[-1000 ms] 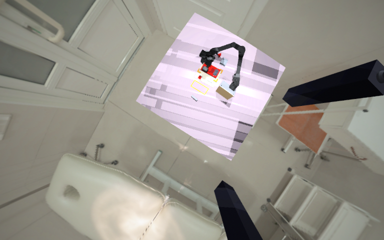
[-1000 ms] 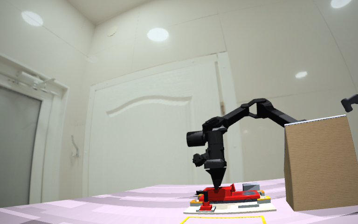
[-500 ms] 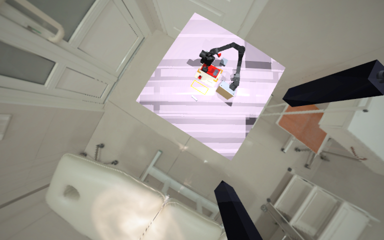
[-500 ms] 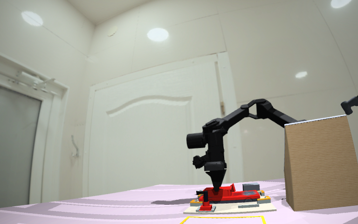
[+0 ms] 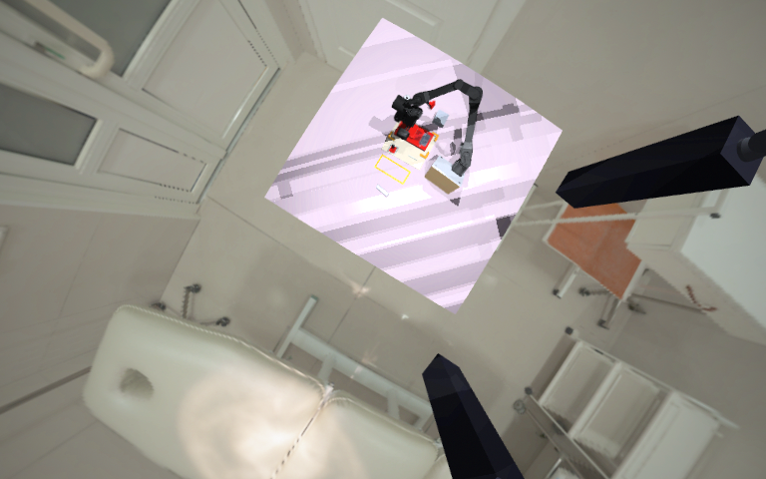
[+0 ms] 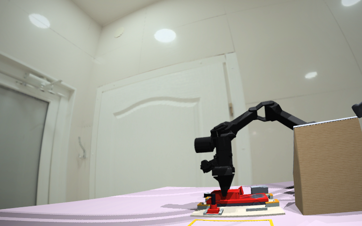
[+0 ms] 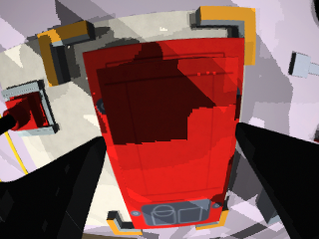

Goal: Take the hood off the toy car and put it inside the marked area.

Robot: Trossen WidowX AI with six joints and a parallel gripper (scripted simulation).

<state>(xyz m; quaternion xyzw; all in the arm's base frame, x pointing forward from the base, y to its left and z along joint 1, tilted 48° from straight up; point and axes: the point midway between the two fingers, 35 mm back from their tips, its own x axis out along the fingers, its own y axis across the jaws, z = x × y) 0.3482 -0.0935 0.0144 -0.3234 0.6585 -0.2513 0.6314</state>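
Now: the hood right at my gripper tip. From my gripper tip the other things lie so: loose wheel: 120 mm ahead, 160 mm to the right, 30 mm below.
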